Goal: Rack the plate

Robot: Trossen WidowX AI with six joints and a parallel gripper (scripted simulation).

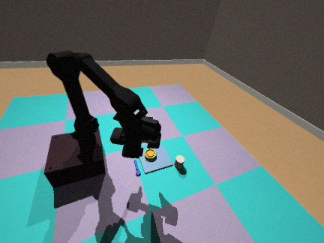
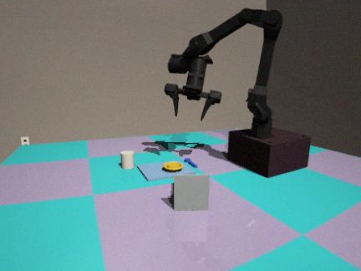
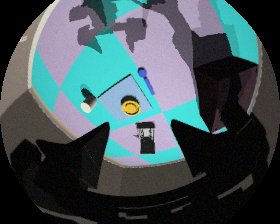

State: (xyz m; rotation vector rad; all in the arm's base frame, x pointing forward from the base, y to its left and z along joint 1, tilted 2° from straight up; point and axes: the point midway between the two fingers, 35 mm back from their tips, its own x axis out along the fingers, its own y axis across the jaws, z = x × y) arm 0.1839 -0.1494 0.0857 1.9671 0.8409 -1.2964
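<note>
The yellow plate lies 14 cm below my gripper tip, 8 cm ahead of it and 4 cm to the left of it. Round my gripper tip: blue stick 15 cm below, 1 cm behind; cream cup 19 cm ahead, 13 cm below, 6 cm to the right; pale blue mat 15 cm below, 9 cm ahead, 2 cm to the left.
</note>
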